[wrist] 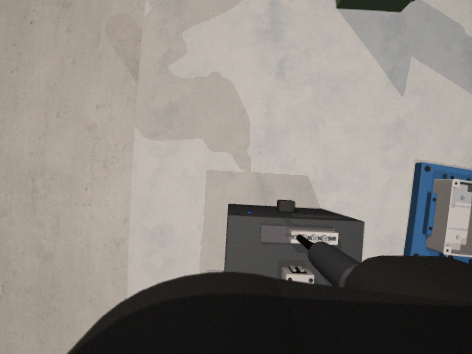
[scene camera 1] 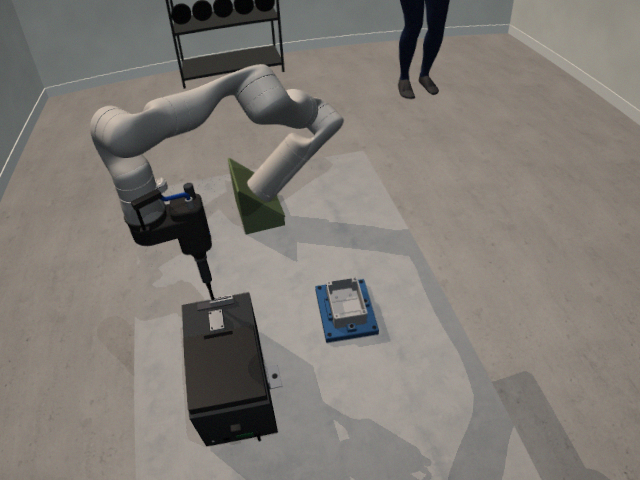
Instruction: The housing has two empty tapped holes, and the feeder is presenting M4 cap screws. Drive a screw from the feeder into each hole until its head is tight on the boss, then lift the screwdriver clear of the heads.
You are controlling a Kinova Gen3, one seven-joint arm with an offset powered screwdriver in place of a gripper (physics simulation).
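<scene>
The screwdriver (scene camera 1: 212,298) (wrist: 299,237) points down with its thin bit at the feeder's pale rail, near the rail's left end in the wrist view. Whether the tip touches a screw or carries one is too small to tell. The dark box-shaped feeder (scene camera 1: 222,366) (wrist: 245,245) stands at the left of the mat. Several small screw heads (wrist: 322,238) show in a row in the rail. The light grey, open-topped housing (scene camera 1: 349,318) (wrist: 438,215) sits on a blue fixture (scene camera 1: 340,334) (wrist: 416,215), right of the feeder and apart from the screwdriver. Its tapped holes are too small to judge.
A green wedge-shaped block (scene camera 1: 264,221) (wrist: 375,4) stands behind, near the arm's base (scene camera 1: 276,167). A small plate (scene camera 1: 274,383) juts from the feeder's right side. A shelf rack (scene camera 1: 224,64) and a person's legs (scene camera 1: 410,51) are at the back.
</scene>
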